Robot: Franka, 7 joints.
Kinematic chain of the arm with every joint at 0, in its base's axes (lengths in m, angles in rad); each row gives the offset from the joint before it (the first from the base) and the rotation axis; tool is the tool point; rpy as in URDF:
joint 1: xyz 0 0 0.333 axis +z
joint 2: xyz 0 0 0 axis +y
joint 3: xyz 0 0 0.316 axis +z
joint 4: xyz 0.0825 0 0 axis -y
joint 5: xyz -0.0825 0 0.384 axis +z
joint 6: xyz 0 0 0 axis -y
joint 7: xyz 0.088 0 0 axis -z
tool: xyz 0 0 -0.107 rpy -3.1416 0 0
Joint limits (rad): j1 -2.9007..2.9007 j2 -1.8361..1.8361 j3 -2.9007..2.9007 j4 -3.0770..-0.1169 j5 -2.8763..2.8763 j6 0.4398..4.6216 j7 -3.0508..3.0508
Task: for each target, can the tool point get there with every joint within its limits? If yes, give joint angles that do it. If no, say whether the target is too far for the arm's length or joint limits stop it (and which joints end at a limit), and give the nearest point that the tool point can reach.
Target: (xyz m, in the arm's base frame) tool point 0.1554 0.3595 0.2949
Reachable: yes | joints 0.0942 0.2250 1.3461 -2.4119 2.1332 3.6970 -1.5412
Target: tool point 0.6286 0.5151 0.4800
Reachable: yes | joints -2.0227 -1.0237 2.3406 -0.8768 -1.5541 2.0724 -1.3822
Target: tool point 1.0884 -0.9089 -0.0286
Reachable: no: too far | nearest point 0.6381 -0.5328 0.1210 | short by 0.605 m
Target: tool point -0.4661 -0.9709 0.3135
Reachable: no: too far | nearest point -0.3712 -0.7733 0.3175 | short by 0.219 m
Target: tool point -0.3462 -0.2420 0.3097
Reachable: yes | joints -0.4381 0.3840 -2.0439 -2.7190 -0.0113 2.7932 -1.9001
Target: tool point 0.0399 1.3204 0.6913
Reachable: no: too far | nearest point 0.0250 0.8276 0.5576 | short by 0.511 m
